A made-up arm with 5 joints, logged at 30 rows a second.
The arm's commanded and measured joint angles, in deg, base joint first. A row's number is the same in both.
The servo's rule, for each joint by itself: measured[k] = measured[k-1] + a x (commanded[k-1-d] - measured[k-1]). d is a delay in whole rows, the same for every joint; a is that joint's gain. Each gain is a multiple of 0.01, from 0.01 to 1. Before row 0 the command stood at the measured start. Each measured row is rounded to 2 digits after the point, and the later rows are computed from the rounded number. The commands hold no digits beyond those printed.
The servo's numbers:
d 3
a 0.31 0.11 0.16 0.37 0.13
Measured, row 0:
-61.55, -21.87, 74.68, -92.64, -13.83
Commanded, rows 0 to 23:
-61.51, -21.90, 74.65, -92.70, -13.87
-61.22, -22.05, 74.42, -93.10, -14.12
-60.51, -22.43, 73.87, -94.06, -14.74
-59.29, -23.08, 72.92, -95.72, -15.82
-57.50, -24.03, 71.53, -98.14, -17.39
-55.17, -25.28, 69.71, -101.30, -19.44
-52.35, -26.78, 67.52, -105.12, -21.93
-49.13, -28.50, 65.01, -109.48, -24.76
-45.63, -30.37, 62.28, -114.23, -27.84
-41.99, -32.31, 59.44, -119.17, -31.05
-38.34, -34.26, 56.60, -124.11, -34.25
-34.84, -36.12, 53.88, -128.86, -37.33
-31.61, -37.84, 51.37, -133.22, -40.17
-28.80, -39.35, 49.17, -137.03, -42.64
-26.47, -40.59, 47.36, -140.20, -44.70
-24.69, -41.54, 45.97, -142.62, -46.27
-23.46, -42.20, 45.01, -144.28, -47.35
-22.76, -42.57, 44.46, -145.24, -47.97
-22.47, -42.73, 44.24, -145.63, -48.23
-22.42, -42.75, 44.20, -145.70, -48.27
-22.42, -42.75, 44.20, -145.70, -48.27
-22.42, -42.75, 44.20, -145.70, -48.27
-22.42, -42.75, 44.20, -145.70, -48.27
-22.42, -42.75, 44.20, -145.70, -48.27
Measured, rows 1 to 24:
-61.55, -21.87, 74.68, -92.64, -13.83
-61.55, -21.87, 74.68, -92.64, -13.83
-61.55, -21.87, 74.68, -92.64, -13.83
-61.54, -21.87, 74.68, -92.66, -13.84
-61.44, -21.89, 74.64, -92.82, -13.88
-61.15, -21.95, 74.52, -93.28, -13.99
-60.57, -22.07, 74.26, -94.18, -14.23
-59.62, -22.29, 73.82, -95.65, -14.64
-58.24, -22.62, 73.16, -97.74, -15.26
-56.41, -23.08, 72.26, -100.47, -16.13
-54.15, -23.68, 71.10, -103.80, -17.25
-51.51, -24.42, 69.69, -107.66, -18.63
-48.56, -25.29, 68.05, -111.92, -20.24
-45.39, -26.28, 66.22, -116.43, -22.06
-42.12, -27.36, 64.25, -121.03, -24.05
-38.86, -28.51, 62.19, -125.54, -26.15
-35.74, -29.70, 60.11, -129.79, -28.29
-32.87, -30.90, 58.07, -133.64, -30.42
-30.33, -32.07, 56.13, -136.96, -32.48
-28.20, -33.18, 54.35, -139.67, -34.41
-26.51, -34.21, 52.77, -141.73, -36.17
-25.26, -35.15, 51.41, -143.17, -37.74
-24.38, -35.99, 50.26, -144.11, -39.11
-23.77, -36.73, 49.29, -144.70, -40.30

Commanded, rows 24 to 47:
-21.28, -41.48, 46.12, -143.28, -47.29
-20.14, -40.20, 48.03, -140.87, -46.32
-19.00, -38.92, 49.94, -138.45, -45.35
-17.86, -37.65, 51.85, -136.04, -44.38
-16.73, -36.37, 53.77, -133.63, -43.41
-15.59, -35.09, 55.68, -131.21, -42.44
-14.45, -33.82, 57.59, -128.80, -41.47
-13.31, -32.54, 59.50, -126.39, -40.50
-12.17, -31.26, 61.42, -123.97, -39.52
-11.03, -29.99, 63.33, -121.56, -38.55
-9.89, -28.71, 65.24, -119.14, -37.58
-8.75, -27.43, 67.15, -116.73, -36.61
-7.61, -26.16, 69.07, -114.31, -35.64
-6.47, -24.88, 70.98, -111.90, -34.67
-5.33, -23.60, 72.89, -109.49, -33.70
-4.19, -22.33, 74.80, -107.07, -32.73
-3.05, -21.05, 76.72, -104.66, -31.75
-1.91, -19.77, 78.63, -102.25, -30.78
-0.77, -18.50, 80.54, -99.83, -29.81
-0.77, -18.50, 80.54, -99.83, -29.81
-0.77, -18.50, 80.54, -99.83, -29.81
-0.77, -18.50, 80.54, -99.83, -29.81
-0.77, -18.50, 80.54, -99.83, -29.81
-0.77, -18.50, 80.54, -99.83, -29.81
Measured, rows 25 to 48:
-23.35, -37.39, 48.48, -145.07, -41.34
-23.06, -37.98, 47.80, -145.30, -42.24
-22.86, -38.50, 47.22, -145.45, -43.02
-22.37, -38.83, 47.04, -144.65, -43.58
-21.68, -38.98, 47.20, -143.25, -43.94
-20.85, -38.97, 47.64, -141.47, -44.12
-19.92, -38.82, 48.31, -139.46, -44.15
-18.93, -38.55, 49.18, -137.30, -44.05
-17.89, -38.17, 50.22, -135.05, -43.84
-16.82, -37.69, 51.40, -132.74, -43.53
-15.73, -37.12, 52.70, -130.39, -43.14
-14.63, -36.48, 54.10, -128.01, -42.67
-13.51, -35.77, 55.58, -125.62, -42.13
-12.39, -34.99, 57.13, -123.22, -41.54
-11.26, -34.16, 58.73, -120.82, -40.90
-10.13, -33.28, 60.38, -118.41, -40.22
-9.00, -32.36, 62.08, -116.00, -39.50
-7.86, -31.40, 63.81, -113.59, -38.75
-6.72, -30.40, 65.57, -111.18, -37.97
-5.58, -29.37, 67.35, -108.77, -37.16
-4.44, -28.31, 69.15, -106.36, -36.33
-3.30, -27.23, 70.97, -103.94, -35.48
-2.52, -26.27, 72.50, -102.42, -34.74
-1.98, -25.42, 73.79, -101.46, -34.10

